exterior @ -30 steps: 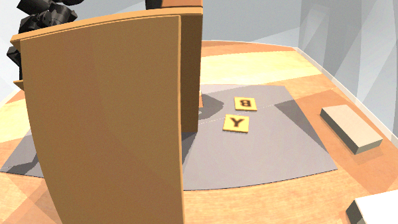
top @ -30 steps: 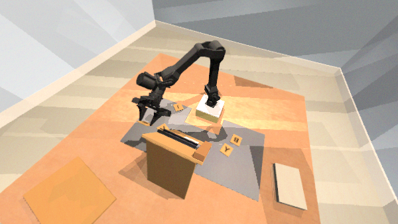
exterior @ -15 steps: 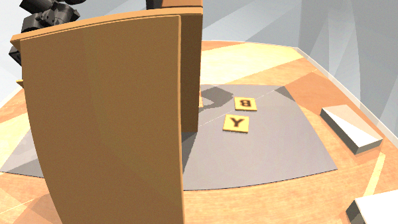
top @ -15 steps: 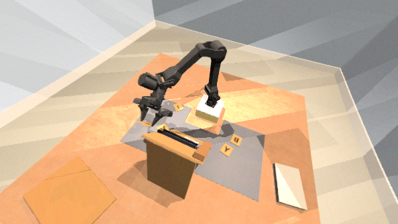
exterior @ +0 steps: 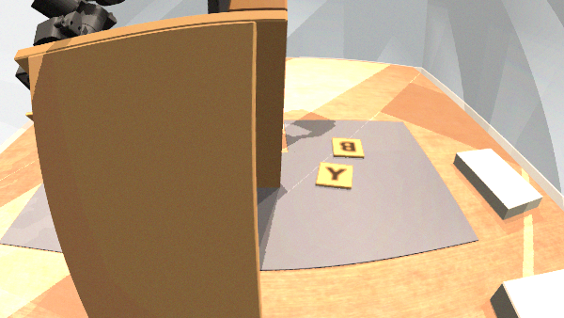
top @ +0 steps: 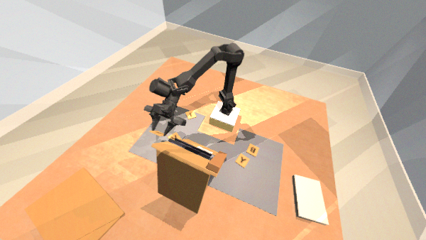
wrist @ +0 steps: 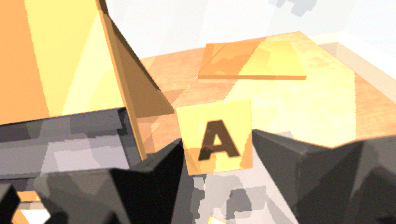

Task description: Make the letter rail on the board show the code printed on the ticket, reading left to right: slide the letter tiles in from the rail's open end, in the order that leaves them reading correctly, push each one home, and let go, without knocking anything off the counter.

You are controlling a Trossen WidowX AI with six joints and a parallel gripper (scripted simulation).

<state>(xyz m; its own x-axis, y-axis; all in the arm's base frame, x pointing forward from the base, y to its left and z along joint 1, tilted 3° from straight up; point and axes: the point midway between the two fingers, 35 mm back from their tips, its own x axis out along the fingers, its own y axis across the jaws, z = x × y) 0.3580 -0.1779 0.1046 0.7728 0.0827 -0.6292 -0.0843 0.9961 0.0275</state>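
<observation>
Right now my gripper tip is 200 mm to the right of the white ticket, 80 mm above it and 70 mm past it. The rest, counted from my gripper tip: grey mat: 200 mm to the left, 180 mm behind, 170 mm below; flat orange panel: 370 mm ahead, 160 mm below, 120 mm to the right; letter tile: right at my gripper tip.
</observation>
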